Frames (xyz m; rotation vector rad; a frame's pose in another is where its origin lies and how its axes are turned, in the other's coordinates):
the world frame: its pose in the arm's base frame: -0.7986 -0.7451 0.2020 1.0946 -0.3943 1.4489
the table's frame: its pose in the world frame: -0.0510 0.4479 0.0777 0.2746 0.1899 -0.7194
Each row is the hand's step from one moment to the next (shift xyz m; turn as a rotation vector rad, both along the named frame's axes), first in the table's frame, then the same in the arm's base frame.
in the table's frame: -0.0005 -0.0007 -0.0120 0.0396 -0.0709 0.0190
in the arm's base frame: -0.0079 0.0070 -0.0058 0.0692 0.0126 -0.0448
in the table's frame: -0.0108 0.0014 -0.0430 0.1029 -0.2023 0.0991
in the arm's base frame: -0.0354 0.0184 -0.0194 0.2212 0.0003 -0.1113
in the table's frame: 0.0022 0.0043 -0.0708 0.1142 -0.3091 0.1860
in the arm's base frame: -0.0476 0.0460 -0.0256 0.3359 -0.0545 -0.1655
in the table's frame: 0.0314 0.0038 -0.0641 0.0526 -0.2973 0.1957
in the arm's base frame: -0.0259 0.0646 -0.0163 0.3008 -0.1074 -0.1655
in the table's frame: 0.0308 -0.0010 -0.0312 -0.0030 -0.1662 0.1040
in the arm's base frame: -0.0022 0.0433 -0.0068 0.1458 -0.0819 -0.1024
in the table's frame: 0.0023 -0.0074 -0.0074 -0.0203 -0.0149 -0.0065
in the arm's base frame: 0.0000 0.0057 -0.0091 -0.0090 -0.0131 -0.0205
